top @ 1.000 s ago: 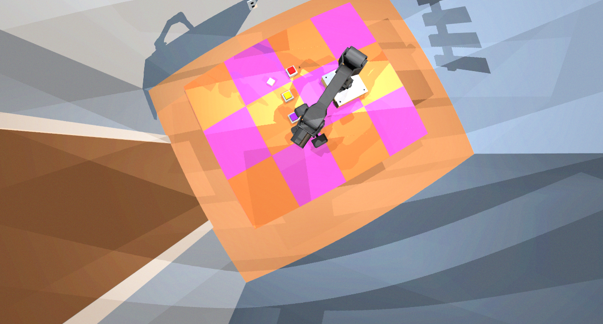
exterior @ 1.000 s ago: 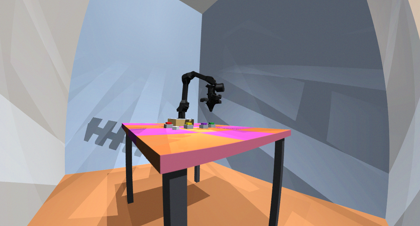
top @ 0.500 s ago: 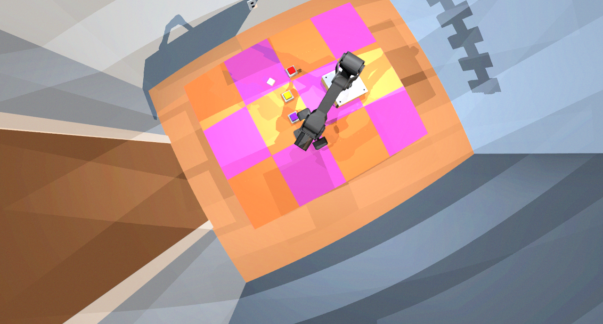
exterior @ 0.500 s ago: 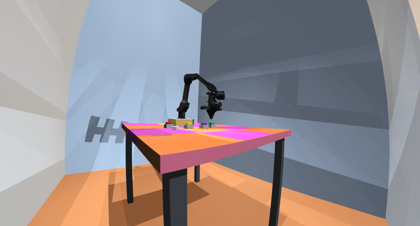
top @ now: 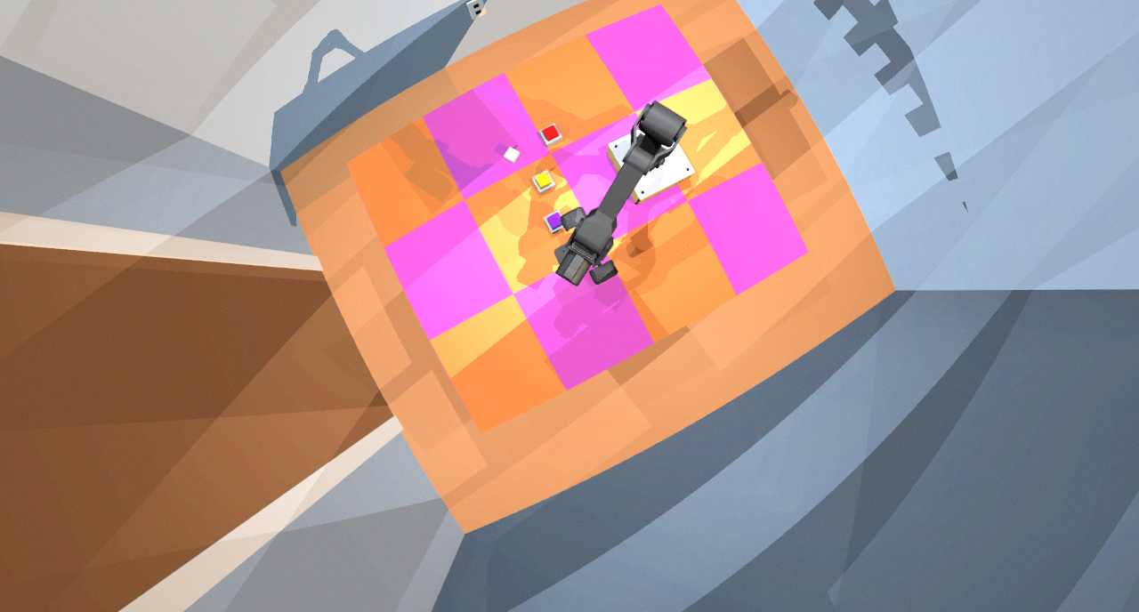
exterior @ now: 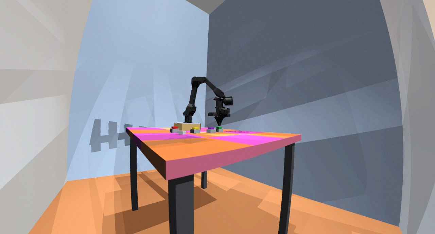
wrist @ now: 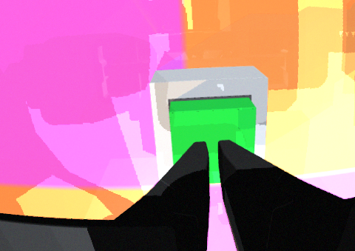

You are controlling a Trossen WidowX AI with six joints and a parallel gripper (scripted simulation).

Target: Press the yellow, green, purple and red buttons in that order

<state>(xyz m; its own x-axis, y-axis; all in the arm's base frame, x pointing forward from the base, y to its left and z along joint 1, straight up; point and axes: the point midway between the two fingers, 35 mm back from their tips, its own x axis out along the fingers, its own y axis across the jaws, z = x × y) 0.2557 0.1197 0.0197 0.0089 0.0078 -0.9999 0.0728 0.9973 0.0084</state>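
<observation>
Right now my gripper tip is 20 mm above the green button. Round my gripper tip: yellow button 10 mm behind, 220 mm to the right, 20 mm below; small white block 30 mm ahead, 340 mm to the right, 40 mm below; purple button 30 mm ahead, 110 mm to the right, 20 mm below.
</observation>
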